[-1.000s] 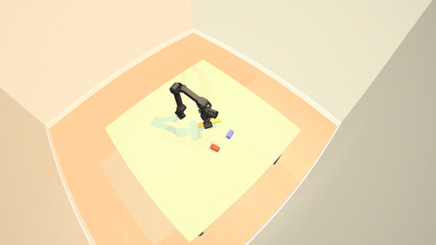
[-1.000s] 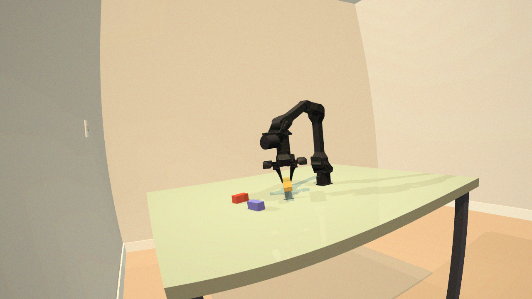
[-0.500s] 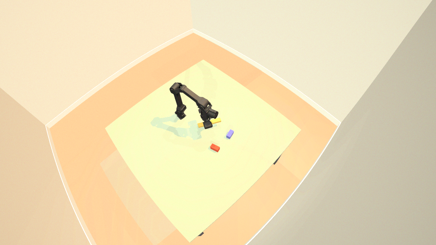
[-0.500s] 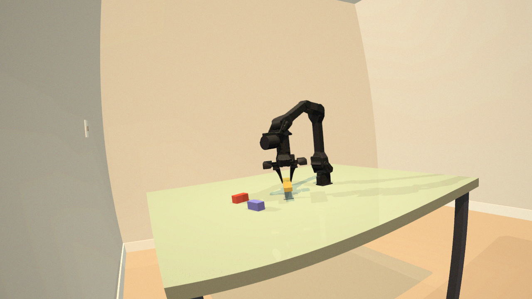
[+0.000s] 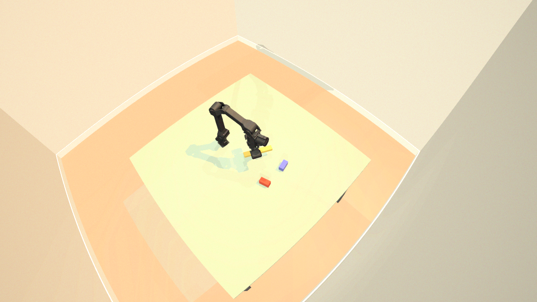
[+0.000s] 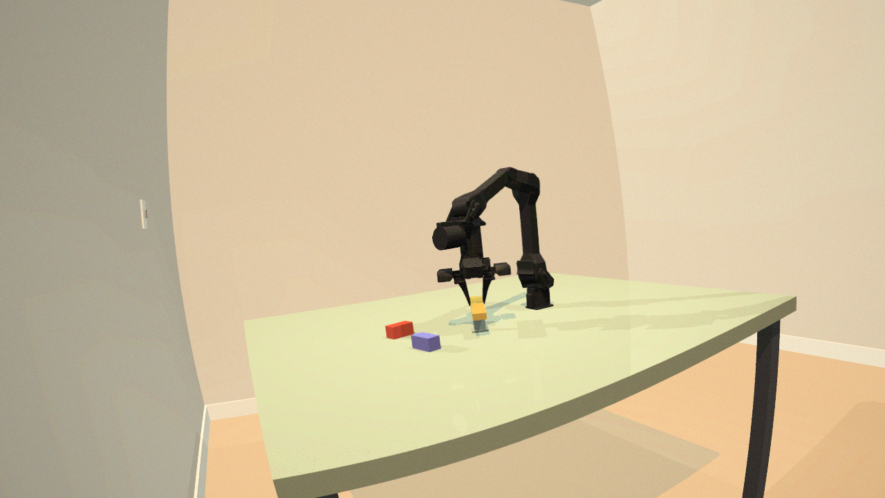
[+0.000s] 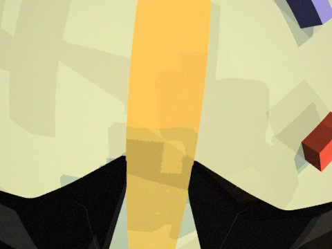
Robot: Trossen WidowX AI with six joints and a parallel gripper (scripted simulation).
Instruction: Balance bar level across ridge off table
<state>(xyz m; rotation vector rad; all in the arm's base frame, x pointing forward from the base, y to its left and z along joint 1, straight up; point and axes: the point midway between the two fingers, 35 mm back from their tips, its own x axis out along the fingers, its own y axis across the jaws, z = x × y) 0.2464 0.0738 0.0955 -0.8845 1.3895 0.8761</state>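
Right now my gripper tip is 1 cm short of the yellow bar and 3 cm to the right of it. The rest, counted from my gripper tip: purple block 19 cm ahead, 9 cm to the left, 4 cm below; then red block 19 cm ahead, 8 cm to the right, 4 cm below.
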